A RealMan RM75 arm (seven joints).
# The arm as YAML. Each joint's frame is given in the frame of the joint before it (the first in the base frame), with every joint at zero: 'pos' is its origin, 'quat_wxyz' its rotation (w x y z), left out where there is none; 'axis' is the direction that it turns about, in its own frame. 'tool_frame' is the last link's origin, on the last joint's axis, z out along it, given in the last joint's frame.
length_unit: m
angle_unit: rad
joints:
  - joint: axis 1
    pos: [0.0, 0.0, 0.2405]
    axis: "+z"
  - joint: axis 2
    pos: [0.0, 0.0, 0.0]
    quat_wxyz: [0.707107, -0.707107, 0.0, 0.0]
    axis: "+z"
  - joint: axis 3
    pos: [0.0, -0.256, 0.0]
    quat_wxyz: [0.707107, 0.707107, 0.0, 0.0]
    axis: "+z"
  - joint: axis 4
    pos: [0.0, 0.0, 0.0]
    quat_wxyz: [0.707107, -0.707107, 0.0, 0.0]
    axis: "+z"
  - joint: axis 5
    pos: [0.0, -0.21, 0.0]
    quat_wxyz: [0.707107, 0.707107, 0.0, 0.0]
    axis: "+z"
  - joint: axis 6
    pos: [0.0, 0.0, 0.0]
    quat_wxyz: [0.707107, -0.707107, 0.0, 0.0]
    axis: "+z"
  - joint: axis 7
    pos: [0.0, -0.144, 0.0]
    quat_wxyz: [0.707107, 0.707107, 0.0, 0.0]
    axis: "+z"
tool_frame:
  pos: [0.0, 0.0, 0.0]
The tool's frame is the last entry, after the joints.
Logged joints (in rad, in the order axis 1, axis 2, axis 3, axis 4, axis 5, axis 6, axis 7), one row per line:
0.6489 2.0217 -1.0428 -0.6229 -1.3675 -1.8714 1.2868
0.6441 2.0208 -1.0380 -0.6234 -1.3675 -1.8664 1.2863
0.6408 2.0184 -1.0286 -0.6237 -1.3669 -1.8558 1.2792
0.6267 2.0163 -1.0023 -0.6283 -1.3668 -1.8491 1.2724
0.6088 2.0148 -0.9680 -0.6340 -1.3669 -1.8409 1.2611
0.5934 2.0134 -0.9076 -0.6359 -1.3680 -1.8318 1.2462
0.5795 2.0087 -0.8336 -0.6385 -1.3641 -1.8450 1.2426
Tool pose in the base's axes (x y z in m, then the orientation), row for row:
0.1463 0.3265 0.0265 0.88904 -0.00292 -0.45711 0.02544
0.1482 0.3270 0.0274 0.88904 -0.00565 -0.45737 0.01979
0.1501 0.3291 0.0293 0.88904 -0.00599 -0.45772 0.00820
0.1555 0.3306 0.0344 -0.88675 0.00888 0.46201 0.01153
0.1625 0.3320 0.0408 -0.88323 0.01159 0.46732 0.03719
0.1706 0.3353 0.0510 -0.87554 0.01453 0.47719 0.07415
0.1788 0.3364 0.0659 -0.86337 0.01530 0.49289 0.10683
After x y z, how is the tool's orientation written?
As a quaternion, x y z w.
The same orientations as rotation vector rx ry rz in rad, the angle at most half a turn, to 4 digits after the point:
2.7487 -0.0090 -1.4133
2.7583 -0.0175 -1.4190
2.7785 -0.0187 -1.4305
-2.7656 0.0277 1.4409
-2.7109 0.0356 1.4344
-2.6279 0.0436 1.4323
-2.5421 0.0450 1.4513

